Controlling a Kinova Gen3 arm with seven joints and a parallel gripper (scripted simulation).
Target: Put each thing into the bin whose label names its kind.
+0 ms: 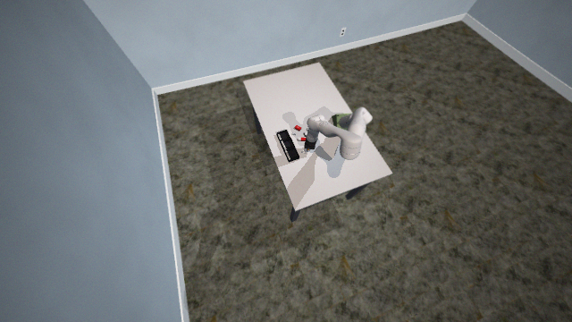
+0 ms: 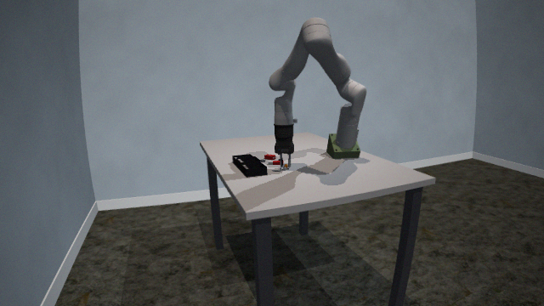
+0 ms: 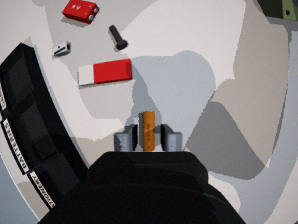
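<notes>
My gripper is now 20 mm above the orange battery. Round my hand: grey screw (40 mm ahead, 30 mm to the left, 20 mm below); then grey-white piece (150 mm to the right, 60 mm ahead, 20 mm below); then black screw (120 mm to the right, 20 mm below, 10 mm behind).
</notes>
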